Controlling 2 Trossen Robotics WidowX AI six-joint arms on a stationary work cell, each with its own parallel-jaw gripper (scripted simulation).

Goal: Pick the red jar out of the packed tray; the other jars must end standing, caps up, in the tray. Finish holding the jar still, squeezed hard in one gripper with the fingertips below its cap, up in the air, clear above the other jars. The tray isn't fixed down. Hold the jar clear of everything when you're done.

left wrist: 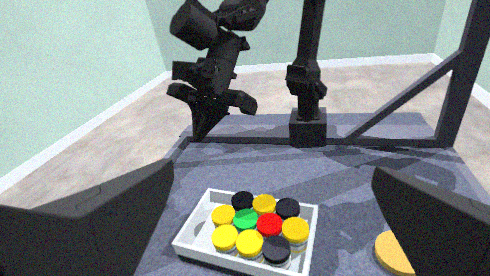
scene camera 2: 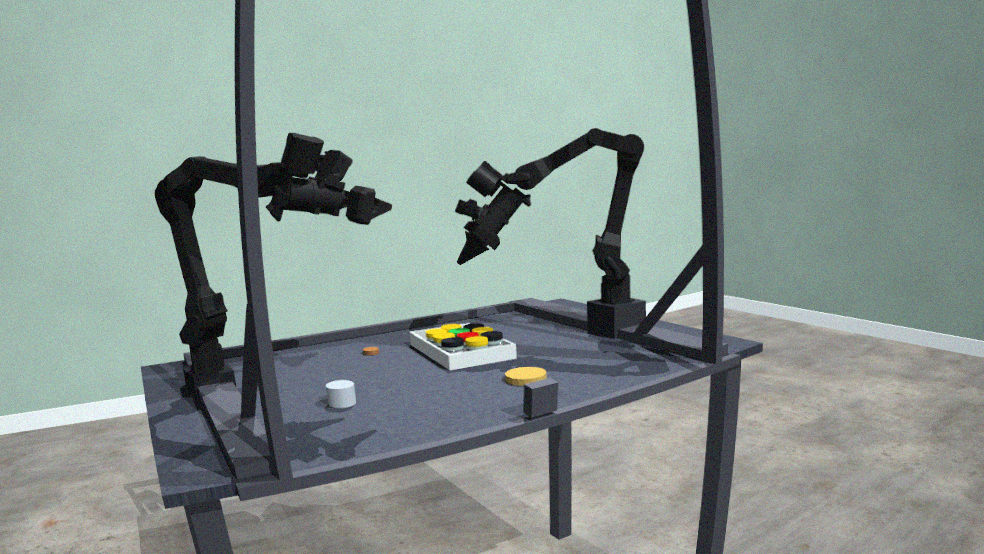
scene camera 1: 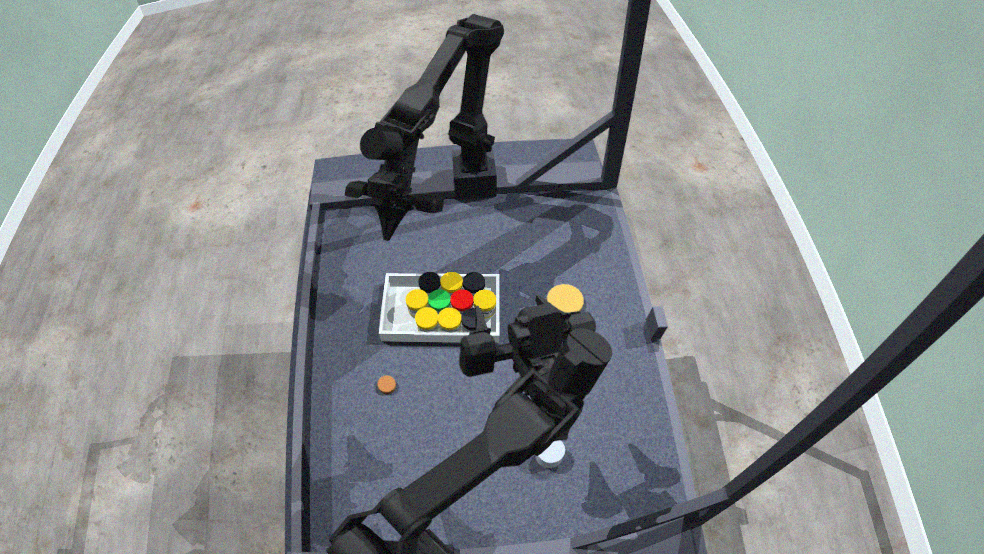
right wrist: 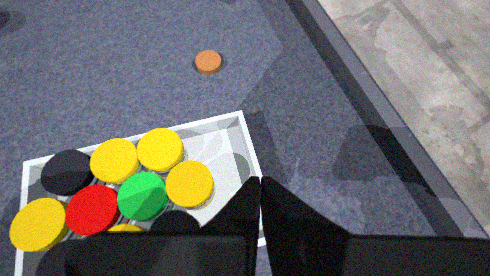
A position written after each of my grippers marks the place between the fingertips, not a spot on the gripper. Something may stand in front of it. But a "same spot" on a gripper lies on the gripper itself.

My left gripper shows in the left wrist view, in scene camera 2 (377, 203) and in scene camera 1; in the right wrist view it is out of frame. My right gripper shows in the left wrist view, in scene camera 2 (458, 263), in scene camera 1 (386, 240) and in the right wrist view. The same spot on my right gripper: (left wrist: 205, 116) is (right wrist: 205, 228). One and the same spot on my left gripper: (scene camera 1: 480, 325) is (left wrist: 67, 203).
